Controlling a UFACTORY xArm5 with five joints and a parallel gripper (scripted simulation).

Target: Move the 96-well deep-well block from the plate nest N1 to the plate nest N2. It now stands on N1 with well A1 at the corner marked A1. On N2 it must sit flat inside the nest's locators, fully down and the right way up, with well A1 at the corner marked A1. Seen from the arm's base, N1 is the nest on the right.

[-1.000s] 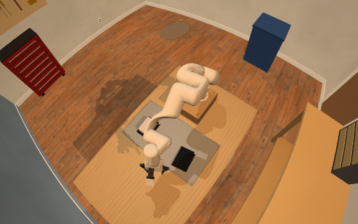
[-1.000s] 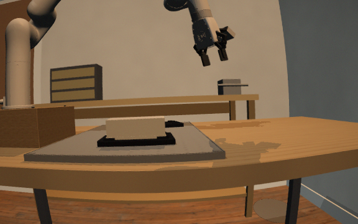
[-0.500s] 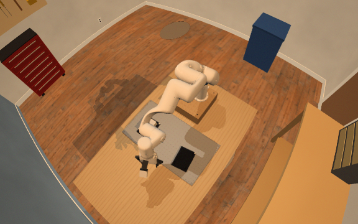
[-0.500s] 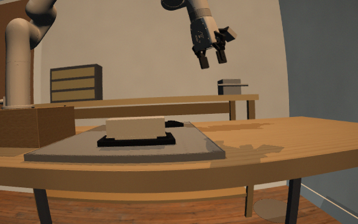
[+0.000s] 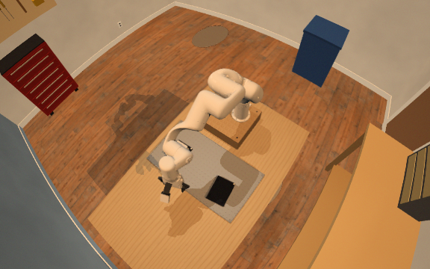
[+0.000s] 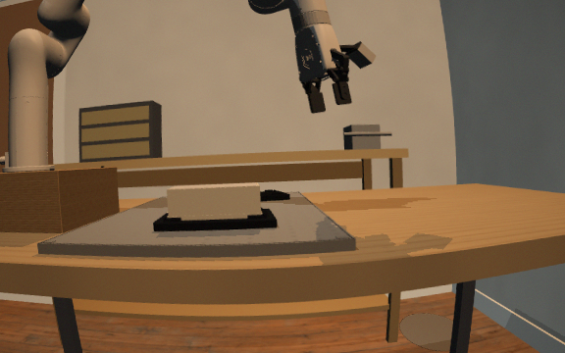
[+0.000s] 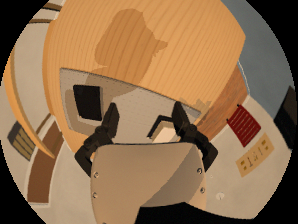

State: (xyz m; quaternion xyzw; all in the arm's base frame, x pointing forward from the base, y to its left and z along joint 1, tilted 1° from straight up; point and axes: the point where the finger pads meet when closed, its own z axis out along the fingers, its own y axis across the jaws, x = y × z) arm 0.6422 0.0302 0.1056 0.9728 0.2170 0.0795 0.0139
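My hand is 19 cm past the deep-well block, 20 cm to the left of it and 16 cm above it.
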